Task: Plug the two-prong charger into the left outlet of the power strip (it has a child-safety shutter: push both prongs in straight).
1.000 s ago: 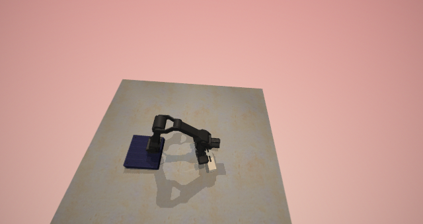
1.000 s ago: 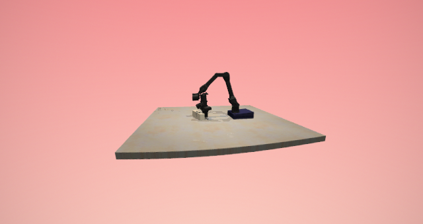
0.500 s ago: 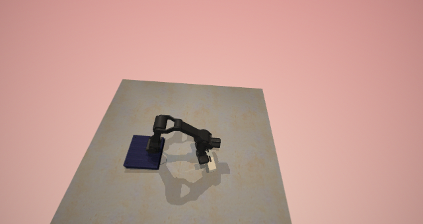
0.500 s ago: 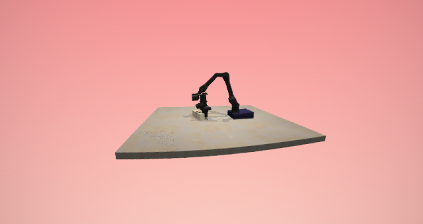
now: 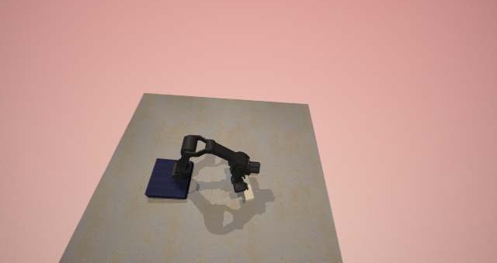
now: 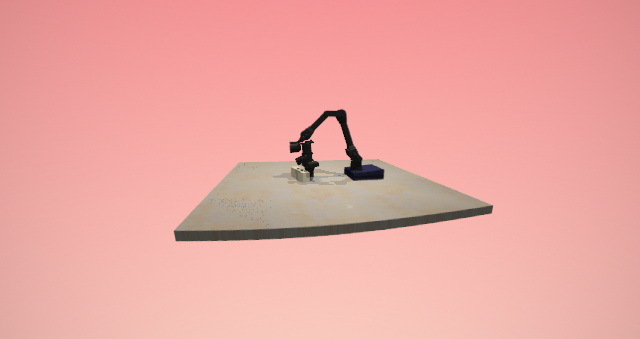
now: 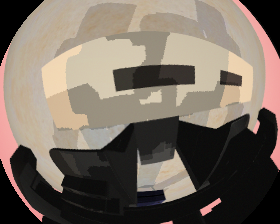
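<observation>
The dark charger lies 2 cm ahead of my gripper tip and 1 cm above it.
</observation>
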